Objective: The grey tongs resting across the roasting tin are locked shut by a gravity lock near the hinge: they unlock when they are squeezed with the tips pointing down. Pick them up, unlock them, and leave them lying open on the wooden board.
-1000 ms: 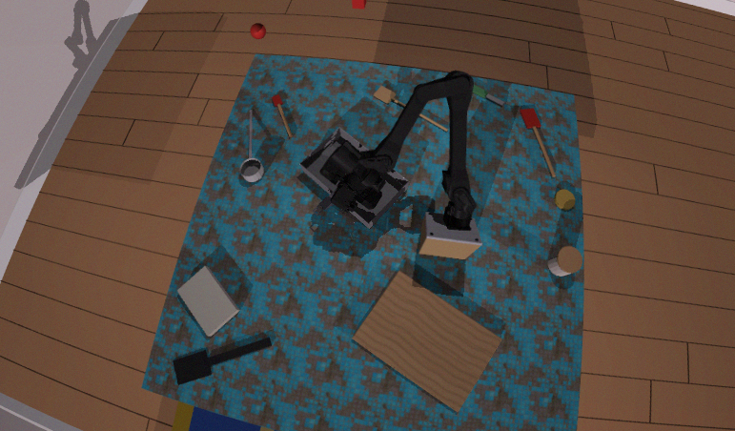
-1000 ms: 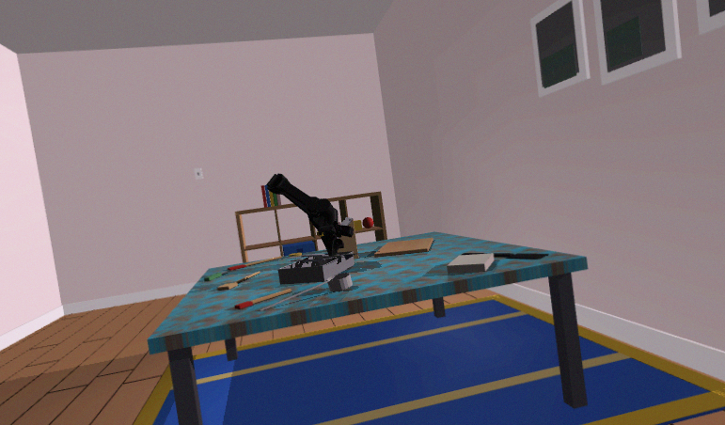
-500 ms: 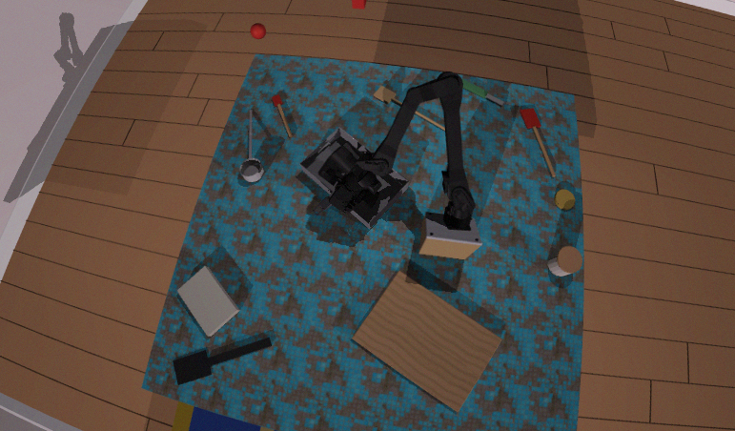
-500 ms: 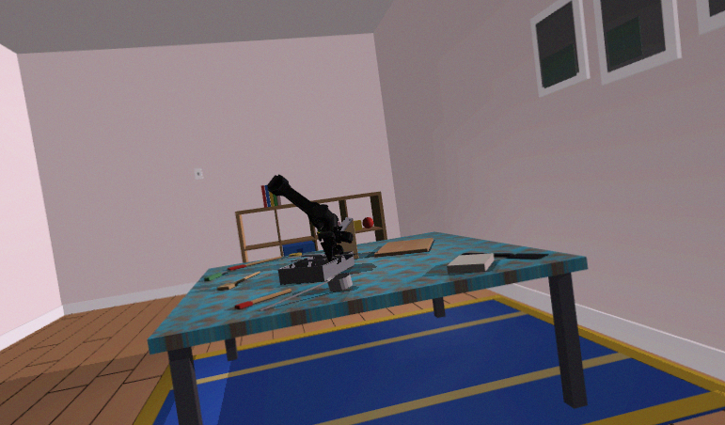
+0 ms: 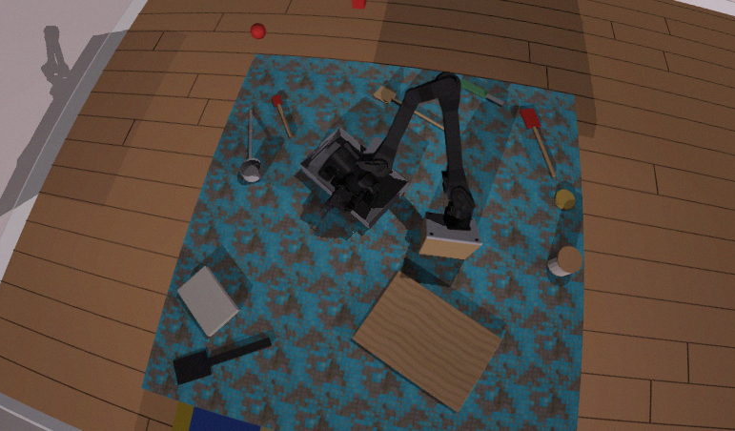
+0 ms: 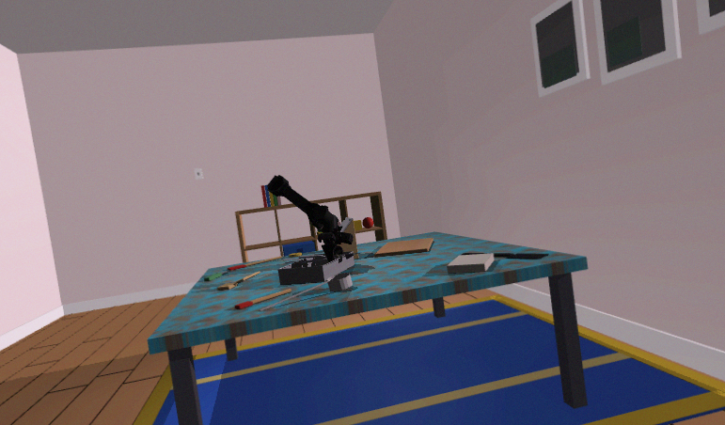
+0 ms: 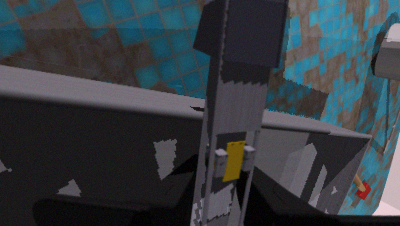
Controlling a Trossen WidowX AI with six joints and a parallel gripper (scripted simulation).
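Now: gripper tip 4 cm past the grey roasting tin and 4 cm to the left of it. Round my gripper tip: wooden board: 28 cm behind, 45 cm to the left, 2 cm below; then black turner: 35 cm ahead, 55 cm to the left, 3 cm below; then yellow lock piece: 3 cm to the left, 3 cm above.
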